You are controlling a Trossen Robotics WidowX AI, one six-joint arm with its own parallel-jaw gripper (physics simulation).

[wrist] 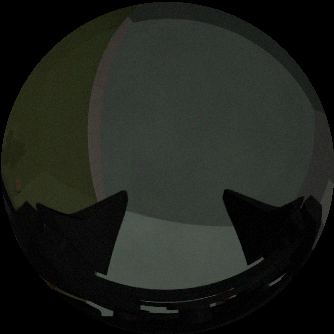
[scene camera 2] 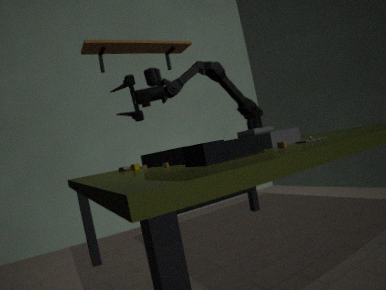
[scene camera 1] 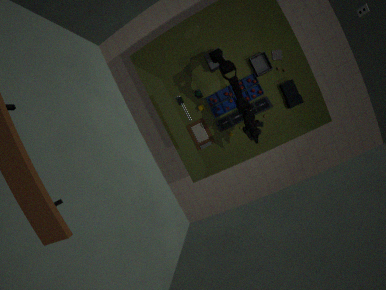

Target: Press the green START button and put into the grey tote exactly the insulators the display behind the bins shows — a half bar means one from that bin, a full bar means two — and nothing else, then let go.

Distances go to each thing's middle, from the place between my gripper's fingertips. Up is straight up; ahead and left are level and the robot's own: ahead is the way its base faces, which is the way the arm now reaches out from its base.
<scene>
The dark box (scene camera 2: 204,154) lies 41 cm to the left of my hand, 25 cm below it and 24 cm behind it.
</scene>
